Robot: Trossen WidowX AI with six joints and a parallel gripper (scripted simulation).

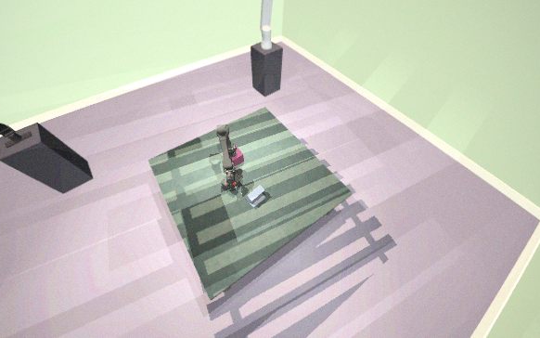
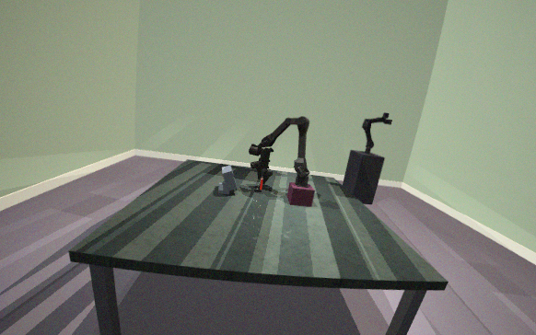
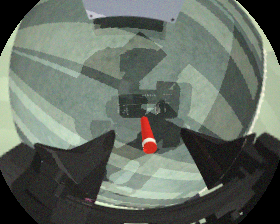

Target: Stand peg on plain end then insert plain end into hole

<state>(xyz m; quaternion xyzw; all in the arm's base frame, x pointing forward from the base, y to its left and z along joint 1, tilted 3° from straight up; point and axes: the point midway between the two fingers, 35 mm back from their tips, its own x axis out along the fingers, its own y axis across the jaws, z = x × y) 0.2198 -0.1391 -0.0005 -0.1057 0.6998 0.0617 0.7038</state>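
My gripper tip is right at the red peg. From my gripper tip the other things lie so: grey sloped panel: 200 mm ahead, 60 mm to the left, 30 mm above.
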